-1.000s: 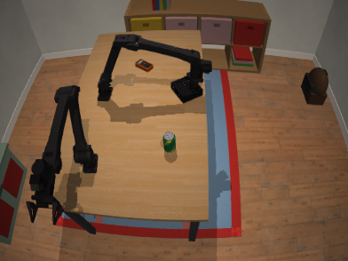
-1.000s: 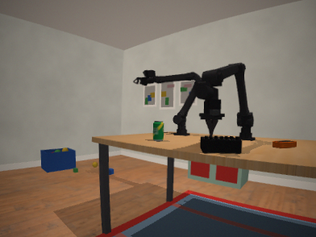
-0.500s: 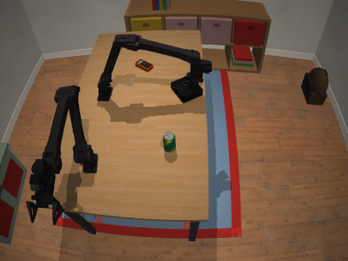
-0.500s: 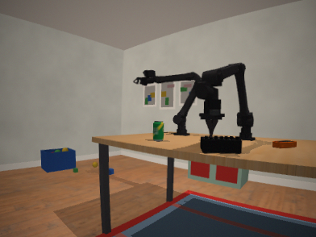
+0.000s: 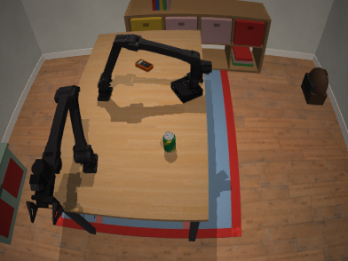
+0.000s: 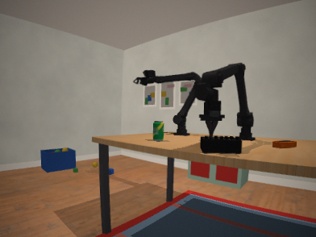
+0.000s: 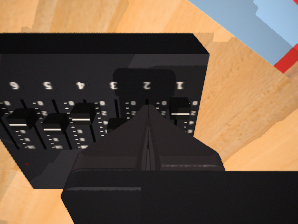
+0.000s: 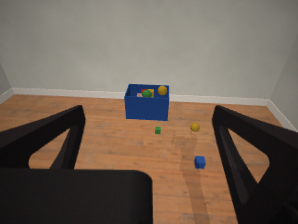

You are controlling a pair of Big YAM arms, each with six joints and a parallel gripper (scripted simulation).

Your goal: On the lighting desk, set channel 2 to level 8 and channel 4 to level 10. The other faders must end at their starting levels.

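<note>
My left gripper is now 10 mm to the left of the channel 2 knob and 10 mm past it. Also, from my left hand: channel 3 knob: 20 mm behind, 10 mm to the left; channel 4 cap: 40 mm to the left, 20 mm behind.
</note>
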